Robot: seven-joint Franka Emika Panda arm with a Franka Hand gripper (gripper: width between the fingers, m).
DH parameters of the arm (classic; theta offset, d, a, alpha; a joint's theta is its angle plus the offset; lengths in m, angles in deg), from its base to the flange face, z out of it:
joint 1: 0 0.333 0 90
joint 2: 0 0 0 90
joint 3: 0 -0.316 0.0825 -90
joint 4: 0 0 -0.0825 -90
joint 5: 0 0.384 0 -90
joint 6: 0 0 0.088 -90
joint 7: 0 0.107 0 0
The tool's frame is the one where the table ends.
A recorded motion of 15 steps. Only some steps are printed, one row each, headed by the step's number.
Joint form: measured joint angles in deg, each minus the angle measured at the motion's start. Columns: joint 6, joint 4, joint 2, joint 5, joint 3, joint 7, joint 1.
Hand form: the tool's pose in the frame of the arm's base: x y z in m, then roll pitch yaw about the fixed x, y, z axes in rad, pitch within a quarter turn. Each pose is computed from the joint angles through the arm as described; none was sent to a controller.
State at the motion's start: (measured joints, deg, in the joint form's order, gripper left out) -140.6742 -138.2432 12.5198 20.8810 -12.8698 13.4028 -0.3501
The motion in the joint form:
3: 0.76 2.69 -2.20 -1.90 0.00 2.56 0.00
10: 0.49 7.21 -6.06 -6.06 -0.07 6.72 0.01
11: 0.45 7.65 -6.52 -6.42 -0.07 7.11 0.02
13: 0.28 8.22 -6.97 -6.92 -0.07 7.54 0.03
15: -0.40 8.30 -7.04 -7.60 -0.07 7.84 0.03
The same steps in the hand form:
3: 0.4862 0.1103 0.4211 -2.8542 -0.1546 -0.3080
10: 0.5103 0.1159 0.4254 -2.8740 -0.1719 -0.3290
11: 0.5127 0.1165 0.4251 -2.8756 -0.1723 -0.3314
13: 0.5159 0.1171 0.4261 -2.8767 -0.1777 -0.3335
15: 0.5173 0.1171 0.4275 -2.8791 -0.1921 -0.3333

